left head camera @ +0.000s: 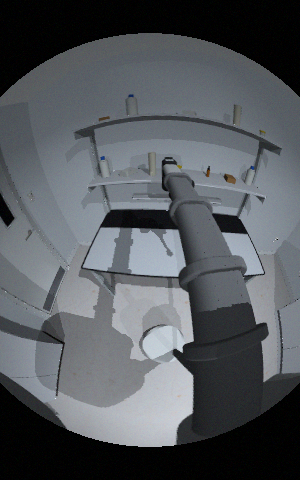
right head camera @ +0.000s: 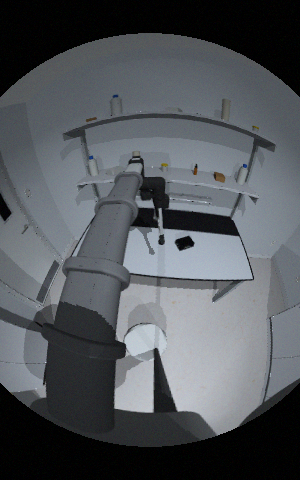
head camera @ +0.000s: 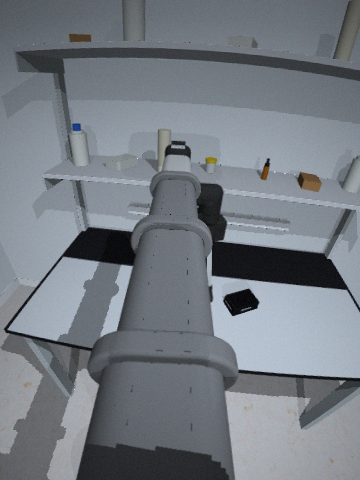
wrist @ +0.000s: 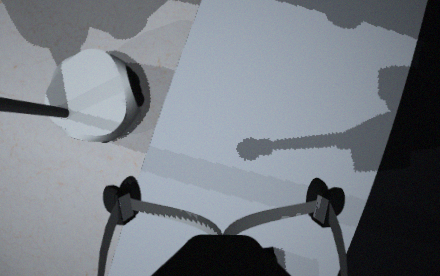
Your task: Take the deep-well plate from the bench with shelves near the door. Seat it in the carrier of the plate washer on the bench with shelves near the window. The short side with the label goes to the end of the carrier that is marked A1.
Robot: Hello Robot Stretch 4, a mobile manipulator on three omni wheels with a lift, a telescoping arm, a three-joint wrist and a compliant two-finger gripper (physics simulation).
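Seen in the pictures: gripper, between the fingertips: point(right head camera: 157, 231) point(wrist: 223, 194); robot's base, origin of its link: point(left head camera: 162, 342) point(right head camera: 146, 340).
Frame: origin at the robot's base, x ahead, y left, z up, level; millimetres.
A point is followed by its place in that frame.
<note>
The deep-well plate point(head camera: 241, 302) @(y -299, x 727, z 772 mm) point(right head camera: 184, 243) @(y -301, x 721, z 773 mm) appears as a small black block, lying turned at an angle on the white top of the bench point(head camera: 300, 340) @(y -520, x 568, z 736 mm) point(right head camera: 225, 260) @(y -632, x 578, z 736 mm) point(wrist: 300, 90) @(y 88, x 739, z 736 mm). A thin pale mark shows on its near side; whether it is the label I cannot tell. The arm hides the plate in the left head view, and it does not show in the wrist view. My gripper point(right head camera: 159, 229) @(y -87, x 622, z 997 mm) point(wrist: 223, 194) @(y -87, x 622, z 997 mm) is open and empty, fingers wide apart, above the bench and left of the plate in the right head view. The plate washer and its carrier do not show.
Two shelves point(head camera: 125, 175) @(y 214, x 1008, z 1192 mm) point(head camera: 200, 51) @(y -50, x 958, z 1630 mm) with bottles, jars and boxes run above the bench's black back strip. A round white stool point(left head camera: 162, 344) @(y 11, x -7, z 187 mm) point(right head camera: 145, 341) @(y -3, x 5, z 187 mm) point(wrist: 95, 95) @(y 5, x 44, z 187 mm) stands in front of the bench. A door point(left head camera: 17, 245) @(y 1485, x 630, z 915 mm) is at the left. Cabinets stand at both sides.
</note>
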